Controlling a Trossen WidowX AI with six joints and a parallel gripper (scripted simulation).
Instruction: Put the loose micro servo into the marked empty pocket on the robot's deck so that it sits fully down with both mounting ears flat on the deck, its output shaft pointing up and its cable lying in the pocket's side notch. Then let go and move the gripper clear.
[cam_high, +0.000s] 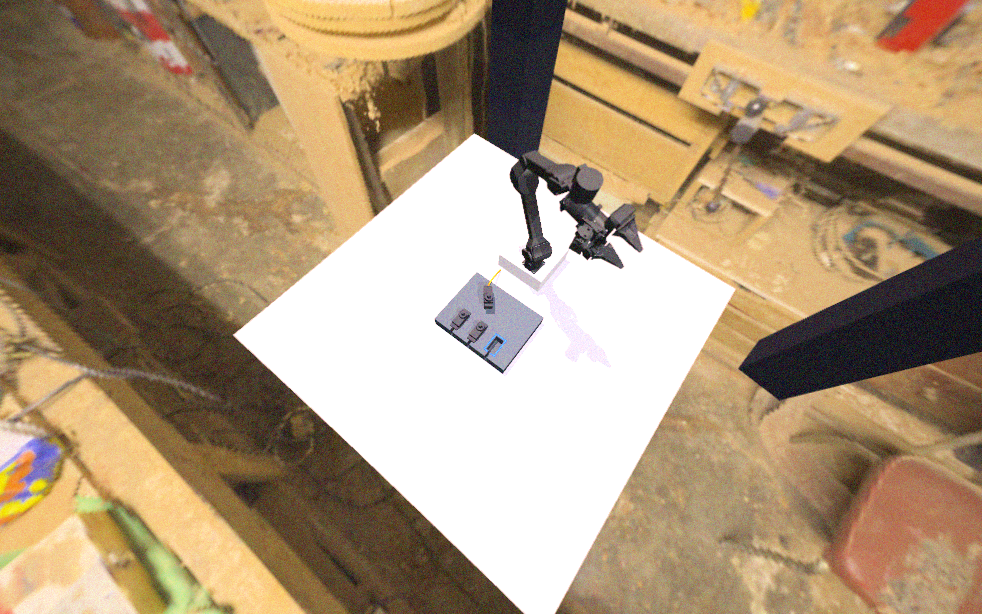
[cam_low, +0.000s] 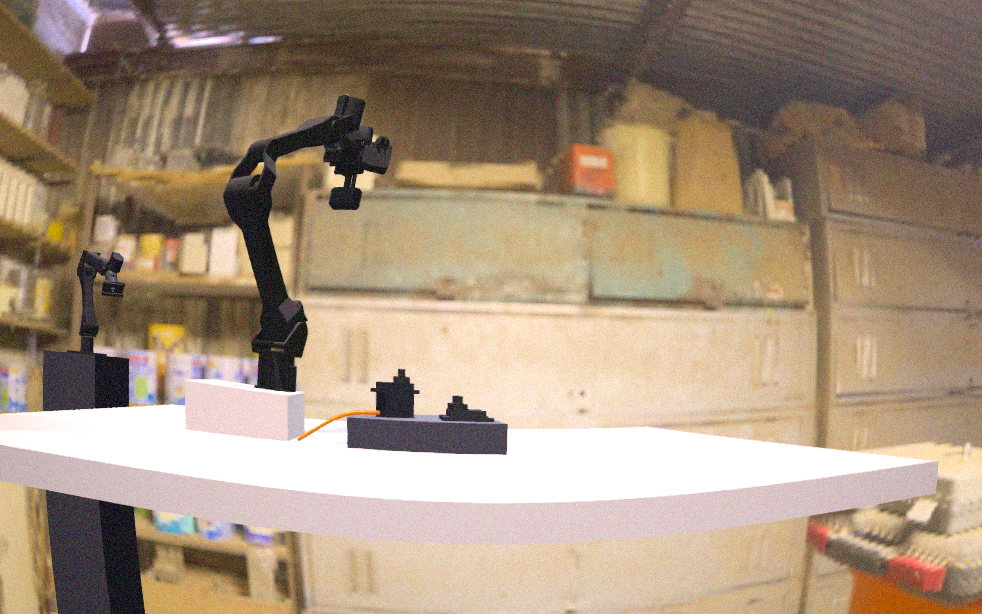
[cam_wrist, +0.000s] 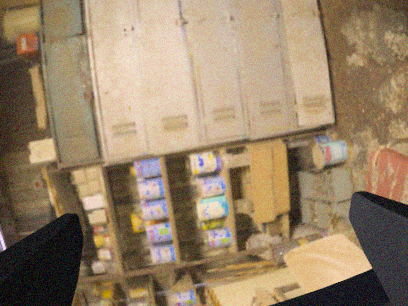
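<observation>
Now: gripper tip 14 cm short of the grey deck, 26 cm to the left of it and 50 cm above it.
</observation>
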